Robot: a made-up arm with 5 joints.
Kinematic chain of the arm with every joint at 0, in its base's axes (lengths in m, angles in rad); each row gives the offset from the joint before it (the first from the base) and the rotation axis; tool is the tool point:
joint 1: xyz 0 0 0.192 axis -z
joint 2: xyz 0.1 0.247 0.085 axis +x
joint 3: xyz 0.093 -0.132 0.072 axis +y
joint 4: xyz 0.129 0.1 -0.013 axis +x
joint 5: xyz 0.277 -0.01 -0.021 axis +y
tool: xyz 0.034 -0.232 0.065
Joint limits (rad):
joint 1: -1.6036..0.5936
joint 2: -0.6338..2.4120
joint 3: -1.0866..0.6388
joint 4: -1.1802..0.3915
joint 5: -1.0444..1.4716
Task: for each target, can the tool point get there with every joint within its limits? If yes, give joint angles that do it. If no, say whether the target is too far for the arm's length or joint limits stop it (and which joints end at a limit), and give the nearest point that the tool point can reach.
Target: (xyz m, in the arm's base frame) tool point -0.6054 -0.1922 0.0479
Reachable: no: joint limits stop it (at a limit: joint 1, joint 3, joint 4) | nearest point -0.0035 -0.3108 0.1212 | short by 0.618 m
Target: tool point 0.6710 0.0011 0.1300
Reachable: yes | joints 0.1294 1.0387 0.3621 -0.6054 0.0772
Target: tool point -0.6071 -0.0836 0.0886
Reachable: no: joint limits stop it (at a limit: joint 1, joint 3, joint 4, joint 5) | nearest point -0.5609 0.4292 0.1213 | short by 0.516 m
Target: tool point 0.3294 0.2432 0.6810
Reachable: yes | joints -1.0587 0.5058 -0.8381 -1.0573 1.0588
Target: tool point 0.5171 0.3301 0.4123
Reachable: yes | joints -0.8406 0.5733 -0.5629 -0.1326 0.8984
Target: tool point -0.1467 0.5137 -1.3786
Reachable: no: too far | nearest point -0.1035 0.3624 -0.2896 | short by 1.100 m
